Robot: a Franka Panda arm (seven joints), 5 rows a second.
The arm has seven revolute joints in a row. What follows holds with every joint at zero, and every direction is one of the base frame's. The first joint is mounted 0.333 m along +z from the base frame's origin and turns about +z. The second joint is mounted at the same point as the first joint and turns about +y. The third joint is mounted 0.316 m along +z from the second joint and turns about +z. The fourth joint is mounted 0.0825 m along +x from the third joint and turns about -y. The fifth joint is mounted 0.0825 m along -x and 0.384 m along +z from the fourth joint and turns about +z. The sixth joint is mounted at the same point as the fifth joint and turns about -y. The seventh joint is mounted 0.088 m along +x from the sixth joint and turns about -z. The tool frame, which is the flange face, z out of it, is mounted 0.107 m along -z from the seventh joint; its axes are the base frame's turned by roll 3.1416, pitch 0 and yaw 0 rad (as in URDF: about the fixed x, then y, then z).
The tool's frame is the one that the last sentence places.
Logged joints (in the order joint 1, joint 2, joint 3, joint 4, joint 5, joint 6, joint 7), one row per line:
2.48 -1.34 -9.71 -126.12 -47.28 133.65 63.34
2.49 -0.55 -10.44 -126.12 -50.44 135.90 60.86
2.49 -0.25 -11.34 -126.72 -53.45 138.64 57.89
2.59 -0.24 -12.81 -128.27 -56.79 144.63 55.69
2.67 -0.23 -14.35 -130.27 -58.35 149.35 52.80
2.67 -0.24 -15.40 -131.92 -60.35 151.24 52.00
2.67 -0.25 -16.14 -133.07 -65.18 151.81 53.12
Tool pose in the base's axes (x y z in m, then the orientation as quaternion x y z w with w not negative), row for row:
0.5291 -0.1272 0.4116 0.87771 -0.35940 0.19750 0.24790
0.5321 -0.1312 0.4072 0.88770 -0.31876 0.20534 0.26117
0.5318 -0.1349 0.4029 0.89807 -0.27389 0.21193 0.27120
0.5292 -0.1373 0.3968 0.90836 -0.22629 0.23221 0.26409
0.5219 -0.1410 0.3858 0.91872 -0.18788 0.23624 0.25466
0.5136 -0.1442 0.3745 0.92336 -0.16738 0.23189 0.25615
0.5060 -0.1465 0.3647 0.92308 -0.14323 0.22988 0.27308
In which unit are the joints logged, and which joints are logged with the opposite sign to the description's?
The joints are logged in degrees. Opposite sign: joint 1.
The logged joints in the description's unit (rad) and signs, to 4 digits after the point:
-0.0433 -0.0234 -0.1695 -2.2012 -0.8252 2.3326 1.1055
-0.0435 -0.0096 -0.1822 -2.2012 -0.8803 2.3719 1.0622
-0.0435 -0.0044 -0.1979 -2.2117 -0.9329 2.4197 1.0104
-0.0452 -0.0042 -0.2236 -2.2387 -0.9912 2.5243 0.9720
-0.0466 -0.0040 -0.2505 -2.2736 -1.0184 2.6066 0.9215
-0.0466 -0.0042 -0.2688 -2.3024 -1.0533 2.6396 0.9076
-0.0466 -0.0044 -0.2817 -2.3225 -1.1376 2.6496 0.9271

